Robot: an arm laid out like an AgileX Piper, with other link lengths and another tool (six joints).
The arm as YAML. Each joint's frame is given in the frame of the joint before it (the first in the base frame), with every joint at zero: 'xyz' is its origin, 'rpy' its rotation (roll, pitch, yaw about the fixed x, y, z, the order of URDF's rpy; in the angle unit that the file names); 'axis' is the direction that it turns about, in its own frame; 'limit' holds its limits. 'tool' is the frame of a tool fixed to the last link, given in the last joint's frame.
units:
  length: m
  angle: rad
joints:
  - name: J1
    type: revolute
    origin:
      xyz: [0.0, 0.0, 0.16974]
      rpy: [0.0, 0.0, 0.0]
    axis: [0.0, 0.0, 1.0]
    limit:
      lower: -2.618
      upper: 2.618
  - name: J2
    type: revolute
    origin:
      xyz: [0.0, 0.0, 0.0]
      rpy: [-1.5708, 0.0, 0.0]
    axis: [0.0, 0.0, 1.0]
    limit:
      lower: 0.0
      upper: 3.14
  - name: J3
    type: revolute
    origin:
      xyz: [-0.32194, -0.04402, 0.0]
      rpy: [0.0, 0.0, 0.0]
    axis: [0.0, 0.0, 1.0]
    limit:
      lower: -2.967
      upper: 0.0
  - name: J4
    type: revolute
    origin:
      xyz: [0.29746, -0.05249, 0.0]
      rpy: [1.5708, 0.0, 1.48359]
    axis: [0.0, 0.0, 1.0]
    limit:
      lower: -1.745
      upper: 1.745
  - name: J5
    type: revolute
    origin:
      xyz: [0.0, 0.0, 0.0]
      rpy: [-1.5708, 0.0, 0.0]
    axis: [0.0, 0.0, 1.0]
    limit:
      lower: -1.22
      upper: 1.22
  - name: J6
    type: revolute
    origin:
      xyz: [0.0, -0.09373, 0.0]
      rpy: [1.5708, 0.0, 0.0]
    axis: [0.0, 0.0, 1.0]
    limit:
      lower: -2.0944
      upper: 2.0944
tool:
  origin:
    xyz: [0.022, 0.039, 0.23]
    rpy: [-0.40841, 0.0, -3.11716]
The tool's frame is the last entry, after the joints.
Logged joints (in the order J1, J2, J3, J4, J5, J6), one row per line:
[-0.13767 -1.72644 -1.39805 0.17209 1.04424 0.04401]
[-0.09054 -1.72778 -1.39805 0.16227 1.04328 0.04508]
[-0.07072 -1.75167 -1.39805 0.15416 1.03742 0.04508]
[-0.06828 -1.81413 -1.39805 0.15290 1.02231 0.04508]
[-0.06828 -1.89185 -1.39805 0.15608 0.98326 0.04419]
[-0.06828 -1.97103 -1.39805 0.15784 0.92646 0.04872]
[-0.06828 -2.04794 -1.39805 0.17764 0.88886 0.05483]
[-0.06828 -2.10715 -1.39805 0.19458 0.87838 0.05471]
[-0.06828 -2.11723 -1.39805 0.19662 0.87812 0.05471]
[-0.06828 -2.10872 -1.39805 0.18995 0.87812 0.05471]
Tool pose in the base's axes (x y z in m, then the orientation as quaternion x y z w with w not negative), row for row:
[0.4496 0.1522 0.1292 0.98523 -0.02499 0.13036 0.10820]
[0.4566 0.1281 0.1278 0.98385 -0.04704 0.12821 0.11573]
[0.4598 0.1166 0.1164 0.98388 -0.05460 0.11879 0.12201]
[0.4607 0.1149 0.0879 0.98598 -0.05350 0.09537 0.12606]
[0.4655 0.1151 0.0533 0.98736 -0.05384 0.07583 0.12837]
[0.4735 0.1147 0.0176 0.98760 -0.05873 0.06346 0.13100]
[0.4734 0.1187 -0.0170 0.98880 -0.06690 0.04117 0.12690]
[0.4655 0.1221 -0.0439 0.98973 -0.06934 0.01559 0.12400]
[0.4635 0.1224 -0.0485 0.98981 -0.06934 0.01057 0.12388]
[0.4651 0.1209 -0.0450 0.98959 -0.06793 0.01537 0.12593]
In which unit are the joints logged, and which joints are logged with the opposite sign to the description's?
The joints are logged in radians. Opposite sign: J1, J2.
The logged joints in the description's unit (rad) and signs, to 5 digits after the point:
[0.13767 1.72644 -1.39805 0.17209 1.04424 0.04401]
[0.09054 1.72778 -1.39805 0.16227 1.04328 0.04508]
[0.07072 1.75167 -1.39805 0.15416 1.03742 0.04508]
[0.06828 1.81413 -1.39805 0.15290 1.02231 0.04508]
[0.06828 1.89185 -1.39805 0.15608 0.98326 0.04419]
[0.06828 1.97103 -1.39805 0.15784 0.92646 0.04872]
[0.06828 2.04794 -1.39805 0.17764 0.88886 0.05483]
[0.06828 2.10715 -1.39805 0.19458 0.87838 0.05471]
[0.06828 2.11723 -1.39805 0.19662 0.87812 0.05471]
[0.06828 2.10872 -1.39805 0.18995 0.87812 0.05471]

